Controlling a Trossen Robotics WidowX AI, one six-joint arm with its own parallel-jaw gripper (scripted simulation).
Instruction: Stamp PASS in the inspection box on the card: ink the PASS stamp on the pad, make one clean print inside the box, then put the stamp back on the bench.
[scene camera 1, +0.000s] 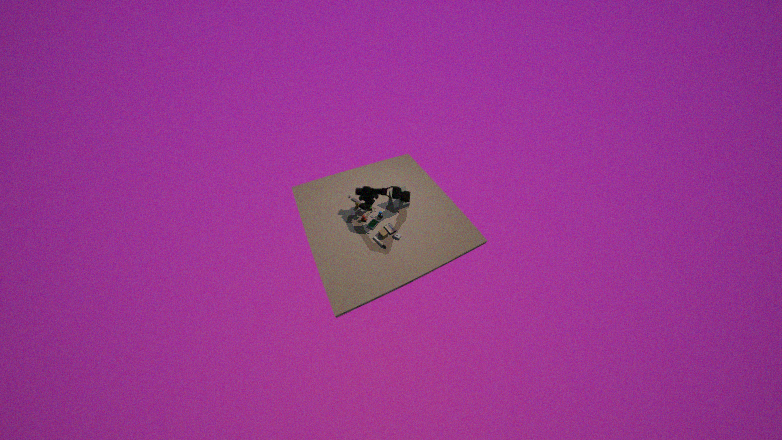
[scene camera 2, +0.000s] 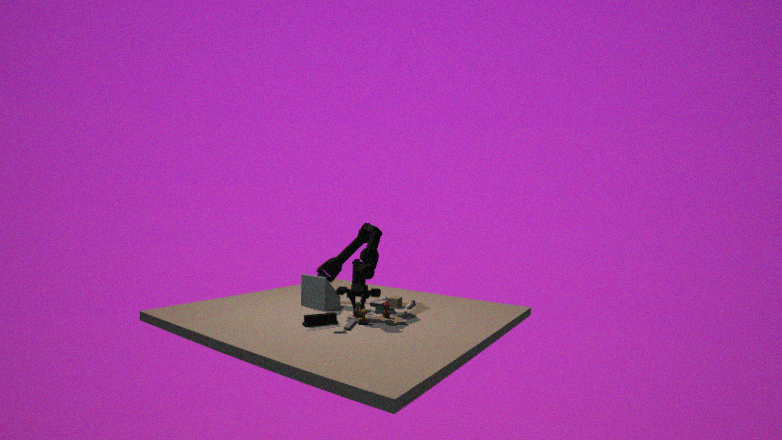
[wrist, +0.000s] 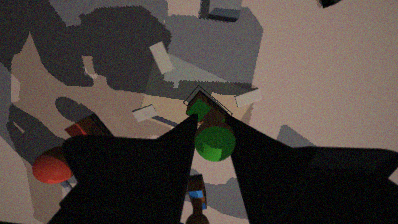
Labels:
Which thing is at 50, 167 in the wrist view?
A red-knobbed stamp.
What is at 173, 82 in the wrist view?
A pale card.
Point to my gripper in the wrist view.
At 211, 119

